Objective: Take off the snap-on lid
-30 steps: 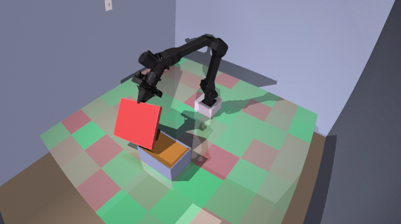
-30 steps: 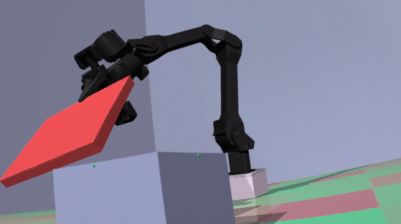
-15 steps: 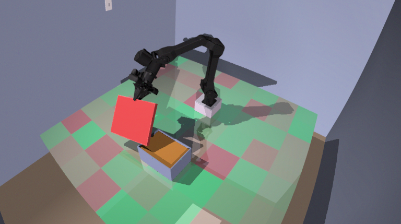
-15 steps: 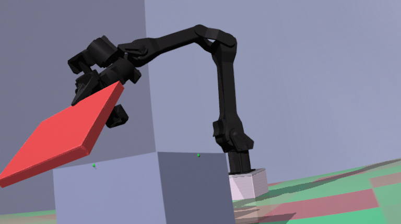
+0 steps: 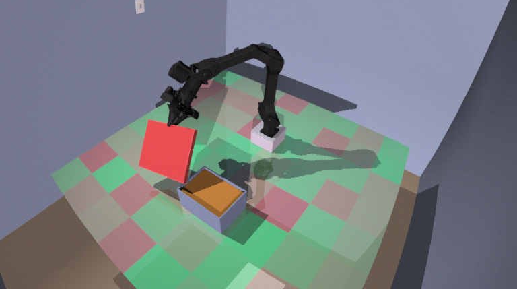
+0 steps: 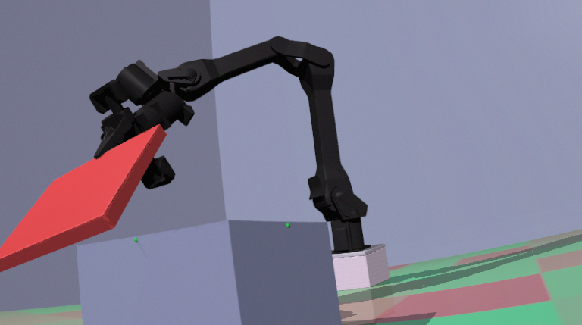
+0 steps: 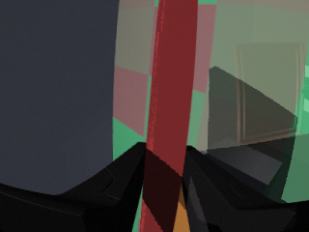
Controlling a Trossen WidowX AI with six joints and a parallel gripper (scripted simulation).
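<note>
My gripper tip is 6 cm short of the red square lid, 2 cm to the right of it and 6 cm above it. Also, from my gripper tip: grey storage box: 4 cm ahead, 24 cm to the left, 18 cm below.
</note>
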